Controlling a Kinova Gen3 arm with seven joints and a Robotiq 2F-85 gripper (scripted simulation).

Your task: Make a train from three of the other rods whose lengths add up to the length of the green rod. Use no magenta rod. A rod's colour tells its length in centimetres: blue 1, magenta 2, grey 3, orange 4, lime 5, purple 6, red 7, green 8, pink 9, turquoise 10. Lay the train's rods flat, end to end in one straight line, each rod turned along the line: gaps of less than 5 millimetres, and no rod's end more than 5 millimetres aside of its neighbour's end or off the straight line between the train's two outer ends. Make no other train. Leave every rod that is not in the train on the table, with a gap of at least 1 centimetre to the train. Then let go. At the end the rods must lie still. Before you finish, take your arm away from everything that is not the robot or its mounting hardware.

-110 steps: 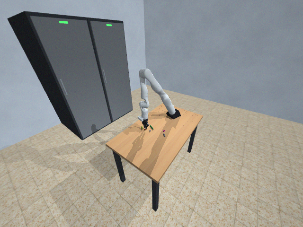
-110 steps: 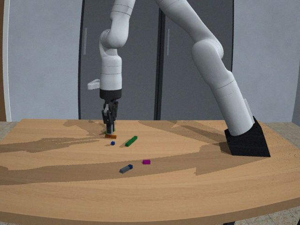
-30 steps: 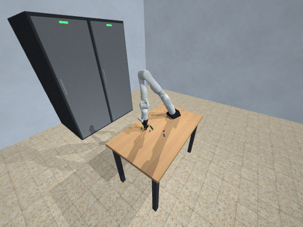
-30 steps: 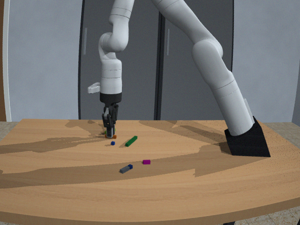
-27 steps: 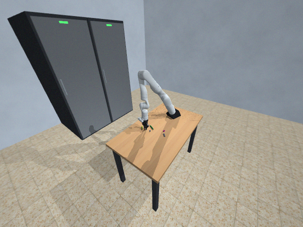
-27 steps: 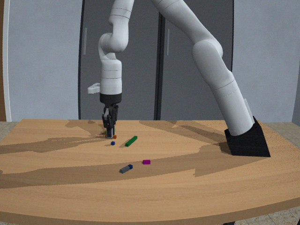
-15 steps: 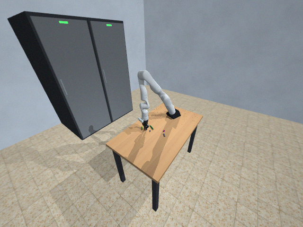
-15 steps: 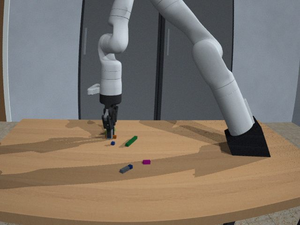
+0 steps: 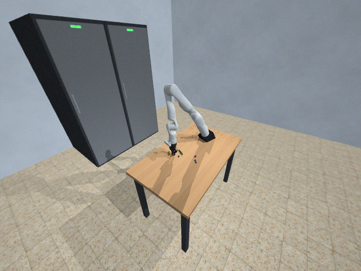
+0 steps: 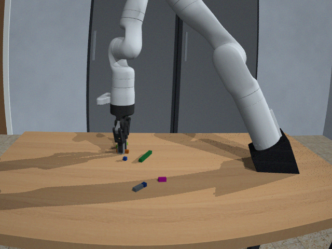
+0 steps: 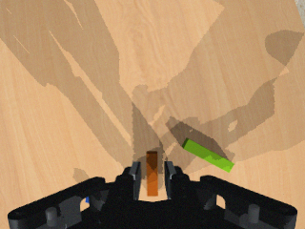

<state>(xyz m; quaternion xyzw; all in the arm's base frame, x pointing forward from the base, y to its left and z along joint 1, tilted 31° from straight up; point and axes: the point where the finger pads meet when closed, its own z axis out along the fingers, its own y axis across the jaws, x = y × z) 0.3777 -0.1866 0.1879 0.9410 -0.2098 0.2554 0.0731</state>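
Right now the orange rod is 2 cm below my hand. The rest, counted from my hand: green rod 6 cm to the left, 6 cm behind, 2 cm below; then lime rod 5 cm to the right, 2 cm below, 1 cm behind; then magenta rod 22 cm to the left, 5 cm behind, 2 cm below.
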